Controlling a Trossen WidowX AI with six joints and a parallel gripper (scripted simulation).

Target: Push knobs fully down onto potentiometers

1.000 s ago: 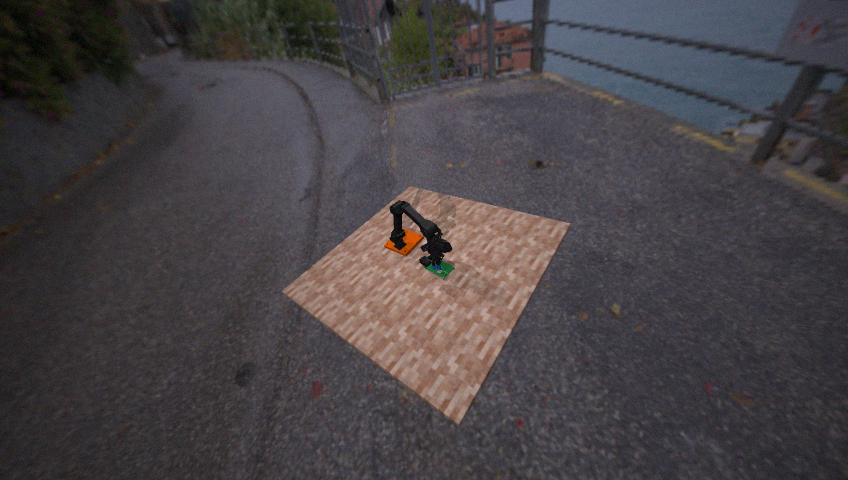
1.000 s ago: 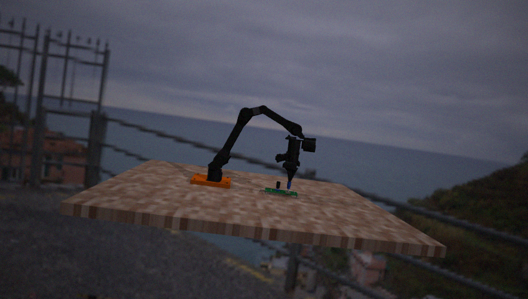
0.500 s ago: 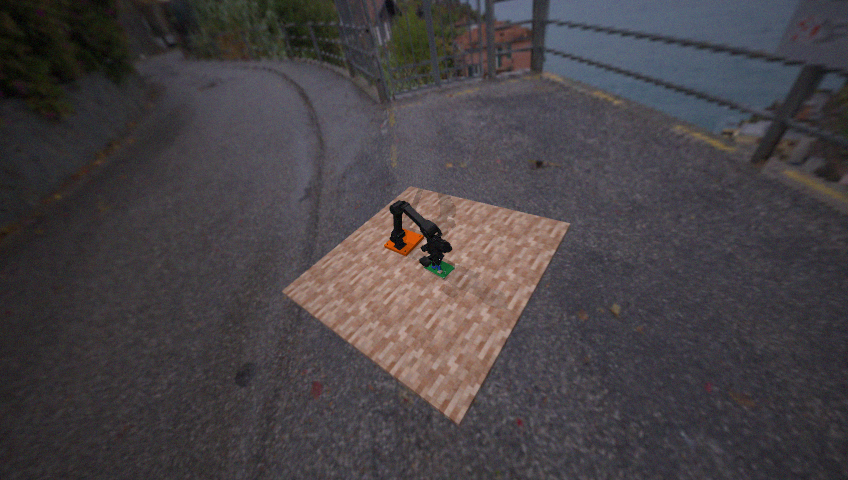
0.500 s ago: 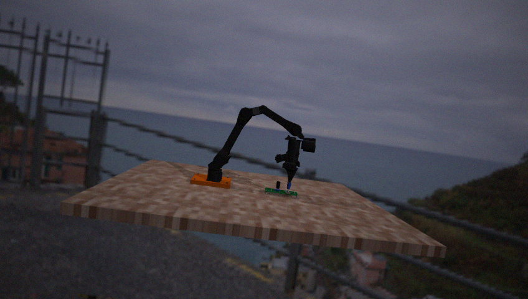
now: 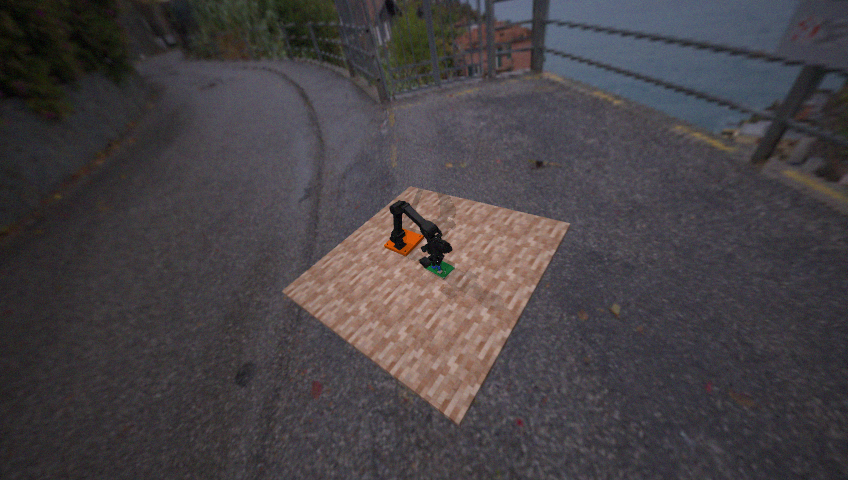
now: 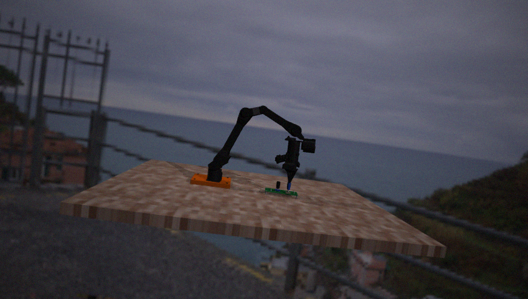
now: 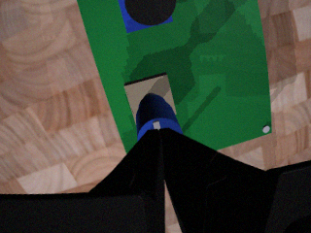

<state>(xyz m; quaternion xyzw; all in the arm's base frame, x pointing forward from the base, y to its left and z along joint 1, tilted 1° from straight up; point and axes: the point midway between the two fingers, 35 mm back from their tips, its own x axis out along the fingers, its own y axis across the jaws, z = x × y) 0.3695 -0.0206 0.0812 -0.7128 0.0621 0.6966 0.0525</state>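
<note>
Now: gripper tip 10 mm above the blue knob. Round my gripper tip: black knob (50 mm behind, 10 mm to the left, 20 mm below).
</note>
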